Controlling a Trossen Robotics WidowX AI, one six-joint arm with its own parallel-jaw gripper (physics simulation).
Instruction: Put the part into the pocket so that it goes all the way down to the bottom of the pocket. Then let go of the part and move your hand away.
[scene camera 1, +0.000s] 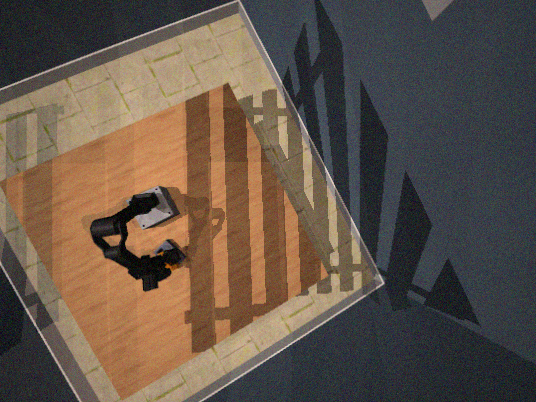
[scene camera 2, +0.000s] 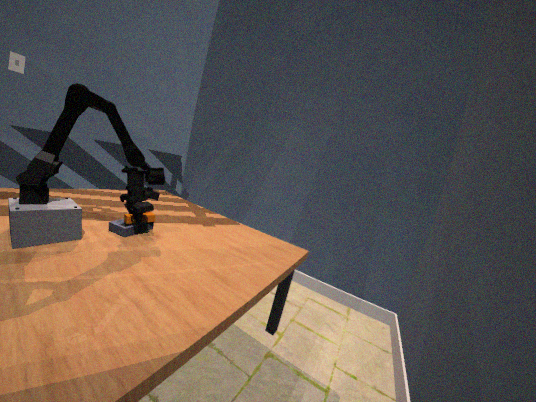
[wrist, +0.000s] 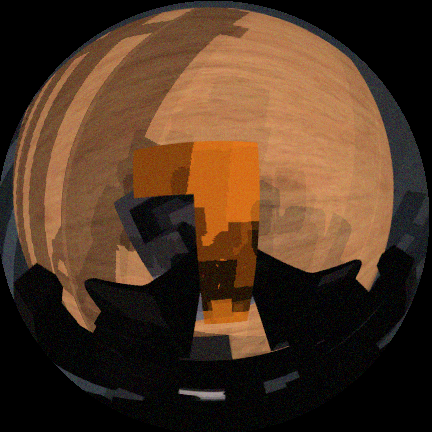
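Pixels of known places: gripper, fingertip midpoint: (scene camera 1: 166, 258) (scene camera 2: 136, 222) (wrist: 221, 249); arm's base, origin of the base link: (scene camera 1: 151, 200) (scene camera 2: 33, 202).
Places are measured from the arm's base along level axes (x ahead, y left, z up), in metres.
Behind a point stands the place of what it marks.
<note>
An orange L-shaped part (scene camera 1: 173, 266) @(x 0.348, y -0.055, z -0.035 m) (scene camera 2: 130, 218) @(x 0.267, y -0.098, z -0.043 m) (wrist: 225, 185) @(x 0.344, y -0.084, z -0.035 m) is between the fingers of my gripper (scene camera 1: 172, 259) @(x 0.297, y -0.084, z -0.069 m) (scene camera 2: 142, 225) @(x 0.297, y -0.084, z -0.069 m) (wrist: 221, 249) @(x 0.297, y -0.084, z -0.069 m), which is shut on its long leg. The grey-blue block with the pocket (scene camera 1: 167, 245) @(x 0.237, y -0.050, z -0.069 m) (scene camera 2: 119, 228) @(x 0.228, y -0.103, z -0.078 m) (wrist: 125, 212) @(x 0.331, y -0.011, z -0.069 m) is on the table. In the wrist view, the block and its dark opening show left of the long leg and below the short leg; the part hides much of the block. In scene camera 2 the part is at or above the block's top. Its underside and the pocket's bottom are hidden.
The arm's grey base box (scene camera 1: 161, 214) @(x 0.083, y 0.016, z -0.002 m) (scene camera 2: 46, 226) @(x 0.025, y -0.099, z -0.048 m) stands near the block on the wooden table (scene camera 1: 145, 150) @(x -0.288, y 0.047, z -0.105 m) (scene camera 2: 150, 300) @(x 0.166, y -0.488, z -0.104 m) (wrist: 300, 100) @(x 0.463, y -0.202, z -0.105 m). Striped shadows cross the tabletop. The table's edge and a dark leg (scene camera 2: 280, 302) show in scene camera 2.
</note>
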